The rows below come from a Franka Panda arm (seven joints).
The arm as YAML. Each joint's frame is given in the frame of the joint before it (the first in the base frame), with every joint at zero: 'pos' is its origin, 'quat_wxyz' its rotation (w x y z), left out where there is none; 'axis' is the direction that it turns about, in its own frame. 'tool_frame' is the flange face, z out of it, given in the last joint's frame.
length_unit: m
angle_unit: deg
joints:
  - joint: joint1
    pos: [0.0, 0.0, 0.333]
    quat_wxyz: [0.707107, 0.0, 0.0, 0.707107]
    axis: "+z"
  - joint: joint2
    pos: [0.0, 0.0, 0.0]
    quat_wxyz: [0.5, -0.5, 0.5, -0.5]
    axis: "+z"
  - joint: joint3
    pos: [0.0, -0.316, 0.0]
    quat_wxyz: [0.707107, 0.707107, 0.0, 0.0]
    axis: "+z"
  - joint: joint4
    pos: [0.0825, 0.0, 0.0]
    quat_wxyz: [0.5, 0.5, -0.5, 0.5]
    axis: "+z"
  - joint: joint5
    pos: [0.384, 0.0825, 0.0]
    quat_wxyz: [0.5, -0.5, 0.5, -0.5]
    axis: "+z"
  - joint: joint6
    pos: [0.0, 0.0, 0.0]
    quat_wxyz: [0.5, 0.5, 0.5, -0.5]
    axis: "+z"
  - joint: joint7
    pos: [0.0, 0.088, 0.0]
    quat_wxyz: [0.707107, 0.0, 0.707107, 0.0]
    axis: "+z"
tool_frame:
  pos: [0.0, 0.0, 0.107]
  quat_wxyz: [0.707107, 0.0, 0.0, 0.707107]
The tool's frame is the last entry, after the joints.
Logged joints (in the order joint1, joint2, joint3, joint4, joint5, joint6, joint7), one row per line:
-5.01, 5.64, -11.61, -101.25, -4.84, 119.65, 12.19
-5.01, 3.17, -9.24, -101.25, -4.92, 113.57, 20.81
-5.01, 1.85, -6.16, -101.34, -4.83, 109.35, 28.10
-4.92, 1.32, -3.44, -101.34, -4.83, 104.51, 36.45
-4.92, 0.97, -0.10, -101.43, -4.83, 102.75, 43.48
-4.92, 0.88, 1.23, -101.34, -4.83, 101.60, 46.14
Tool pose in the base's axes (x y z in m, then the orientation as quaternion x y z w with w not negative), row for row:
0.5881, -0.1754, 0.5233, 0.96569, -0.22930, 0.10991, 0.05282
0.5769, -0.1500, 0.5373, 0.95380, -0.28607, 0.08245, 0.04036
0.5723, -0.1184, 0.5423, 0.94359, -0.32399, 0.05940, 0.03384
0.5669, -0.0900, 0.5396, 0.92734, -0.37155, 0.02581, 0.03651
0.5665, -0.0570, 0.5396, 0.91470, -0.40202, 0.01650, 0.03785
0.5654, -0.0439, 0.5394, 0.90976, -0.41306, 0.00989, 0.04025
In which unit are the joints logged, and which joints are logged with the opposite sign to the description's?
The joints are logged in degrees. Opposite sign: none.
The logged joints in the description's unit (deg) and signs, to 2 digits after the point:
-5.01, 5.64, -11.61, -101.25, -4.84, 119.65, 12.19
-5.01, 3.17, -9.24, -101.25, -4.92, 113.57, 20.81
-5.01, 1.85, -6.16, -101.34, -4.83, 109.35, 28.10
-4.92, 1.32, -3.44, -101.34, -4.83, 104.51, 36.45
-4.92, 0.97, -0.10, -101.43, -4.83, 102.75, 43.48
-4.92, 0.88, 1.23, -101.34, -4.83, 101.60, 46.14

